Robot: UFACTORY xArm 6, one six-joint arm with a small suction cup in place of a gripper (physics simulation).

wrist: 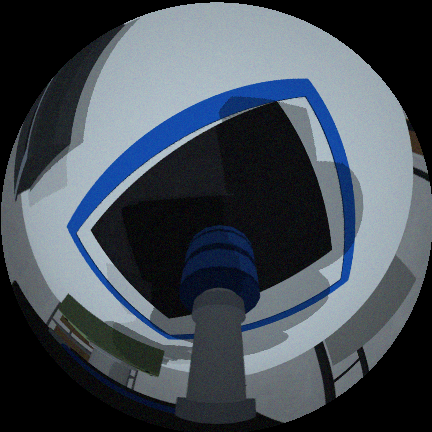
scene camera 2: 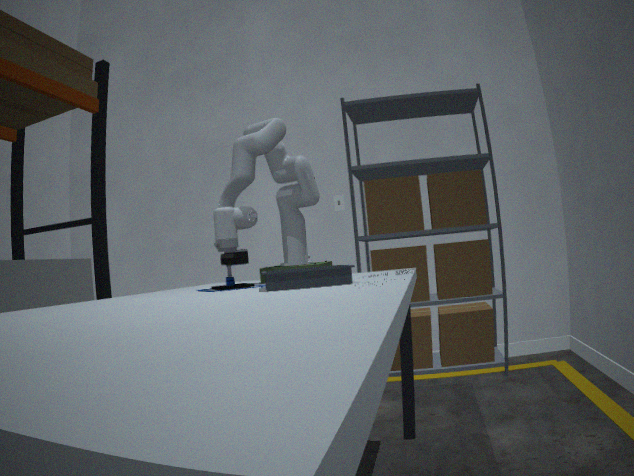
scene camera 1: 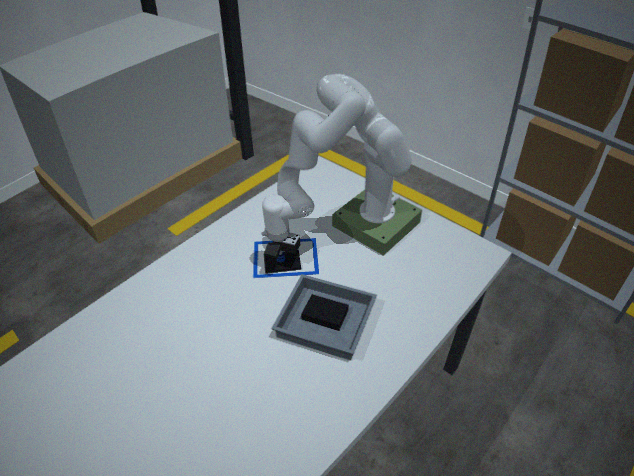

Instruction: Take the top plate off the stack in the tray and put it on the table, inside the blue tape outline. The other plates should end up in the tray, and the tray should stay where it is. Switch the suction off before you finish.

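Where they show: hand at its tool point: [wrist: 219, 243] [scene camera 2: 231, 288] [scene camera 1: 281, 261]; arm's base at its link origin: [wrist: 112, 356] [scene camera 2: 296, 264] [scene camera 1: 377, 211].
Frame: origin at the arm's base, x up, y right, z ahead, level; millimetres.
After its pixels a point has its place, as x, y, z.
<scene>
My suction cup [scene camera 1: 280, 257] [scene camera 2: 229, 281] [wrist: 219, 260] points down and touches the top of a thin black plate [scene camera 1: 288, 266] @[-47, 30, 378] [scene camera 2: 246, 285] @[-51, 15, 372] [wrist: 275, 175] @[-48, 76, 418]. The plate is level, on the table or very close above it, and looks held by the cup. It lies inside the blue tape outline [scene camera 1: 316, 257] @[-58, 10, 275] [scene camera 2: 206, 290] @[-58, 135, 431] [wrist: 150, 142] @[-58, 20, 408], with a narrow white margin around it in the wrist view. The other black plates [scene camera 1: 325, 311] @[-28, -204, 418] sit stacked in the grey tray [scene camera 1: 312, 344] @[-37, -266, 519] [scene camera 2: 307, 278] @[-33, -262, 520] [wrist: 65, 110]. Their number cannot be told. The contact under the cup is hidden.
The arm stands on a green base [scene camera 1: 399, 231] @[-9, -119, 9] [wrist: 110, 340] @[-29, 3, 116] behind the tray and outline. The tray's raised walls are close to the outline's near right corner. A shelf unit [scene camera 1: 505, 148] [scene camera 2: 409, 105] with brown boxes stands beyond the table [scene camera 1: 179, 384] @[-59, -125, 881].
</scene>
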